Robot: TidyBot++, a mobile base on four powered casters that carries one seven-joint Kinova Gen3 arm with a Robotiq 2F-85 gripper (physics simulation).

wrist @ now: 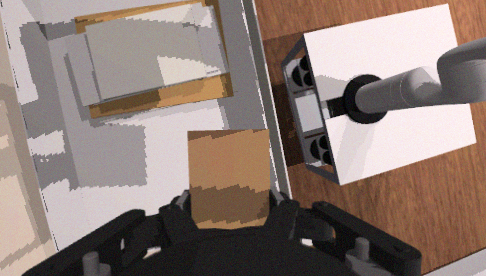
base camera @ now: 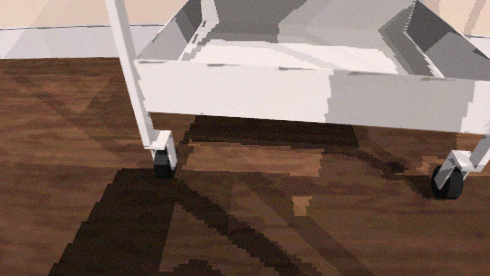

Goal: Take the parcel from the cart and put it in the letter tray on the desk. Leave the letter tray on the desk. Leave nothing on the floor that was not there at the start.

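Places are measured from the arm's base along level axes (x left, y ahead, z down), in centimetres.
Pixels of known places: gripper, between the fingertips: [wrist: 230, 199]; arm's base, origin of its link: [wrist: 368, 99].
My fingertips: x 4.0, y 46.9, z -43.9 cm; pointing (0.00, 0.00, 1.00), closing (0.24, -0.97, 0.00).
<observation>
Ahead of a thing's pixels: the offset from my fingertips to its top centre.
The parcel, a brown box {dx -1.2, dy -0.3, dz -1.6 cm} [wrist: 229, 162], is between the fingers of my gripper [wrist: 230, 199] at the lower middle of the wrist view. The gripper is shut on it, and the black fingers press its left and right sides. The parcel is over the white cart [wrist: 170, 150] [base camera: 230, 87], seen from above, near its side wall. The base camera shows the cart's lower tray, one post and two casters. The lower part of the parcel is hidden by the gripper. The desk and the letter tray do not show in either view.
A wider orange-brown item with a grey-white block {dx -20.4, dy +7.7, dz +14.9 cm} [wrist: 145, 55] on it lies in the cart's top tray. My white mobile base [wrist: 380, 50], with the arm's grey links, stands beside the cart on the wooden floor. Black casters [base camera: 164, 162] [base camera: 447, 182] support the cart.
</observation>
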